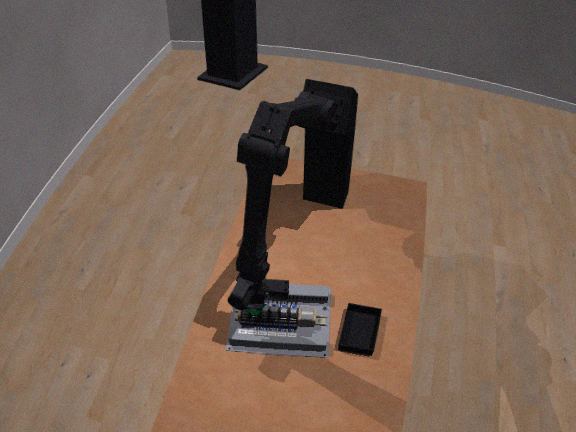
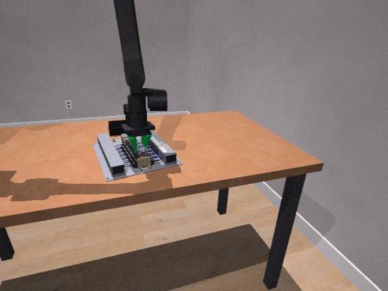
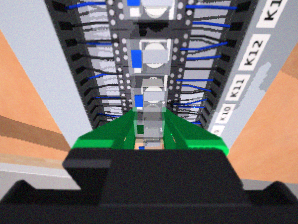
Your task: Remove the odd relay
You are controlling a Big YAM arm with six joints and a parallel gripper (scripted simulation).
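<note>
Right now my hand is right at the grey relay. Round my hand: black tray: 110 mm behind, 320 mm to the left, 30 mm below.
</note>
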